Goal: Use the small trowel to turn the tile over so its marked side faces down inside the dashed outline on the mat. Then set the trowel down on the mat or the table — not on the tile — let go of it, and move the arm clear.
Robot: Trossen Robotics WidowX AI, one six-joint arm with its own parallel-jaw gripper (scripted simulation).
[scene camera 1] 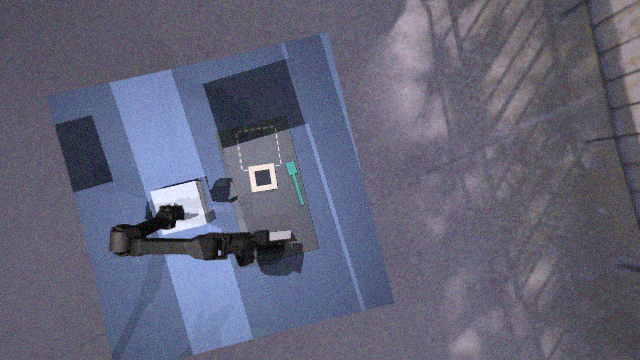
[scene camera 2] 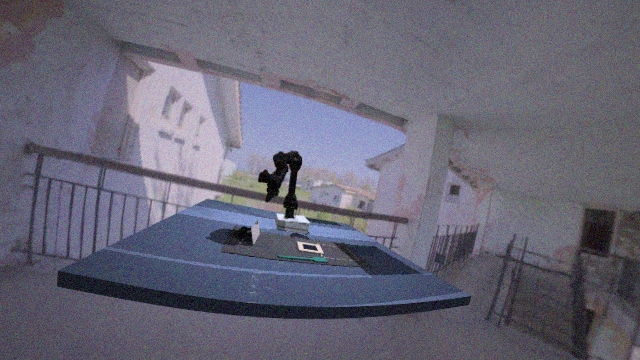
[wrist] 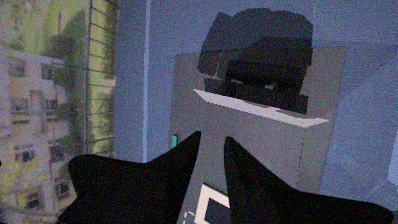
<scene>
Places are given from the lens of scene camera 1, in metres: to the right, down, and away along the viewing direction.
grey mat (scene camera 1: 280, 209): -0.18, 0.14, 1.24
</scene>
